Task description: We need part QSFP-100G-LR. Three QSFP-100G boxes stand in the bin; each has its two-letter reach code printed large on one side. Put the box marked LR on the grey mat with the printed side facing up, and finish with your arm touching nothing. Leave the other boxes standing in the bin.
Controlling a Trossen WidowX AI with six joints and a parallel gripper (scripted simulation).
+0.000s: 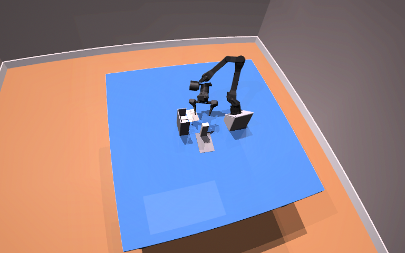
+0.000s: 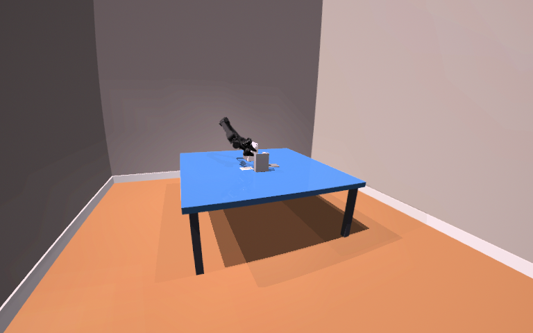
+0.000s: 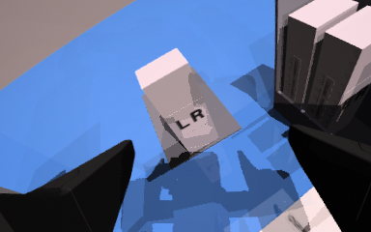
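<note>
The white box is 70 mm to the left of my gripper tip, 50 mm below it and 10 mm ahead of it. From my gripper tip the other things lie so: flat white piece: 120 mm below, 100 mm to the right, 20 mm ahead; grey mat: 130 mm to the left, 120 mm below, 20 mm ahead.
</note>
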